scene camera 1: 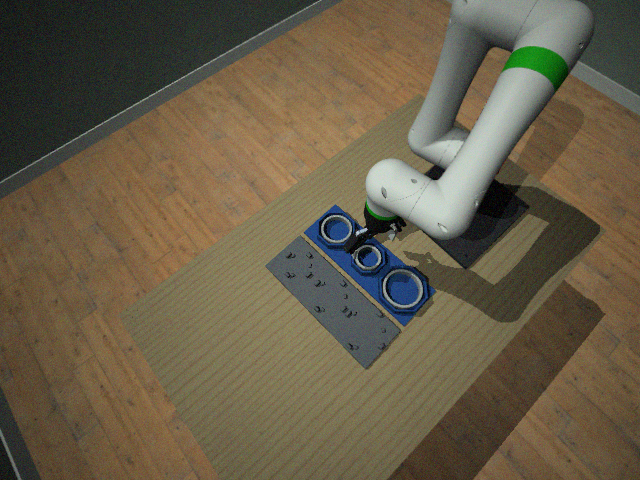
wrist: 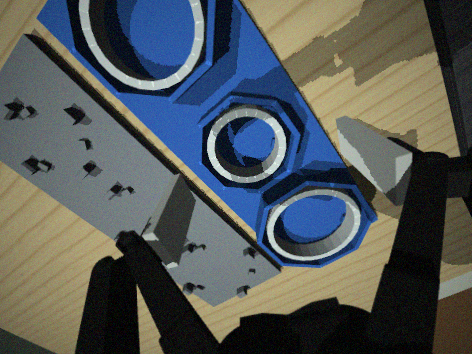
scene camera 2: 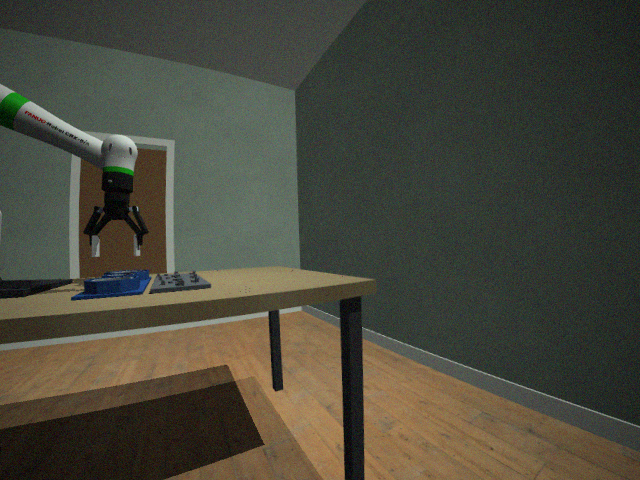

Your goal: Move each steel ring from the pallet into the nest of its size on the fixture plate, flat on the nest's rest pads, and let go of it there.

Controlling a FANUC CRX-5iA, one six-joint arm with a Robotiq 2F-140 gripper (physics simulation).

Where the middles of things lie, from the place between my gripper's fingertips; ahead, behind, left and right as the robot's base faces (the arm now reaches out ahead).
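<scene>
Blue pallet (scene camera 1: 369, 283): from my hand, 10 mm ahead, 10 mm to the left, 100 mm below. Grey fixture plate (scene camera 1: 364, 330): from my hand, 30 mm to the left, 190 mm ahead, 100 mm below.
</scene>
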